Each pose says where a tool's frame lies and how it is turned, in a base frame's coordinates. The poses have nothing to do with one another.
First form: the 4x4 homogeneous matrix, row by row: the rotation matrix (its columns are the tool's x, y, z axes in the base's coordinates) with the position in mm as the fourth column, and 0 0 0 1 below. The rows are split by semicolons.
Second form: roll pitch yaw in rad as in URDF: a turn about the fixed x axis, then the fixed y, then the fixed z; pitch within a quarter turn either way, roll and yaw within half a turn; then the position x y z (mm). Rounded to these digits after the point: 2 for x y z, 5 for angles.
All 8 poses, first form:
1: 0.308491 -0.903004 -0.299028 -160.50; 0.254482 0.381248 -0.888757 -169.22; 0.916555 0.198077 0.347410 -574.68; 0 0 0 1
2: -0.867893 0.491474 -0.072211 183.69; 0.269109 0.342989 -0.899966 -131.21; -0.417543 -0.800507 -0.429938 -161.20; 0 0 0 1
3: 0.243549 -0.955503 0.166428 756.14; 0.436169 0.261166 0.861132 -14.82; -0.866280 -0.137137 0.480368 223.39; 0 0 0 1
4: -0.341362 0.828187 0.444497 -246.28; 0.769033 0.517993 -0.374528 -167.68; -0.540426 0.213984 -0.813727 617.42; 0 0 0 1
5: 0.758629 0.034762 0.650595 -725.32; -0.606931 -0.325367 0.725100 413.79; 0.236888 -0.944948 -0.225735 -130.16; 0 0 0 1
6: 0.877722 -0.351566 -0.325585 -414.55; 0.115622 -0.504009 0.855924 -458.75; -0.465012 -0.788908 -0.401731 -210.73; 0 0 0 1
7: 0.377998 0.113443 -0.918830 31.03; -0.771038 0.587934 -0.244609 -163.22; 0.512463 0.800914 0.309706 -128.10; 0 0 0 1
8: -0.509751 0.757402 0.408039 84.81; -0.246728 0.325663 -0.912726 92.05; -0.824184 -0.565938 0.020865 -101.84; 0 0 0 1
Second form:
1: 0.51818 -1.15938 0.68976 -160.50 -169.22 -574.68
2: -2.06367 0.43074 2.84092 183.69 -131.21 -161.20
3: -0.27809 1.04771 1.06154 756.14 -14.82 223.39
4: 2.88445 0.57094 1.98855 -246.28 -167.68 617.42
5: -1.80529 -0.23916 -0.67476 -725.32 413.79 -130.16
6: -2.04180 0.48365 0.13098 -414.55 -458.75 -210.73
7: 1.20182 -0.53805 -1.11498 31.03 -163.22 -128.10
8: -1.53394 0.96876 -2.69081 84.81 92.05 -101.84
